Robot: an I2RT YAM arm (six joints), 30 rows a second.
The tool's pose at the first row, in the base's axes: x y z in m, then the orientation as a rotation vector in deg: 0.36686, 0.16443, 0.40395, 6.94, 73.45, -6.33
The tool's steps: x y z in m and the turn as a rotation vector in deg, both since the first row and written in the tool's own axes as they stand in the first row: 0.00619, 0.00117, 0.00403, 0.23, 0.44, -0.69; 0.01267, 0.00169, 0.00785, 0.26, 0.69, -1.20; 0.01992, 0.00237, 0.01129, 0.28, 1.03, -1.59; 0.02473, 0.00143, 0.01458, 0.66, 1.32, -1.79; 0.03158, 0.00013, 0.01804, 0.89, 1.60, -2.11; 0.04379, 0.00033, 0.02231, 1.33, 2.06, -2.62; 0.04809, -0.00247, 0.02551, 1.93, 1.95, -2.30; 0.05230, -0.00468, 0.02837, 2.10, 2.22, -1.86; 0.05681, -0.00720, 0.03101, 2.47, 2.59, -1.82
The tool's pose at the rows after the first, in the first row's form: 0.37260, 0.16488, 0.39917, 6.73, 73.93, -7.05; 0.37812, 0.16472, 0.39404, 6.44, 74.21, -7.49; 0.38352, 0.16477, 0.38807, 6.23, 74.58, -7.83; 0.38785, 0.16327, 0.38435, 6.45, 74.86, -8.23; 0.39286, 0.16136, 0.37871, 6.46, 75.15, -8.64; 0.40037, 0.16073, 0.36819, 6.54, 75.62, -9.34; 0.40419, 0.15741, 0.36488, 7.26, 75.47, -9.46; 0.40776, 0.15473, 0.36158, 7.71, 75.70, -9.18; 0.41115, 0.15177, 0.35792, 8.08, 76.05, -9.37
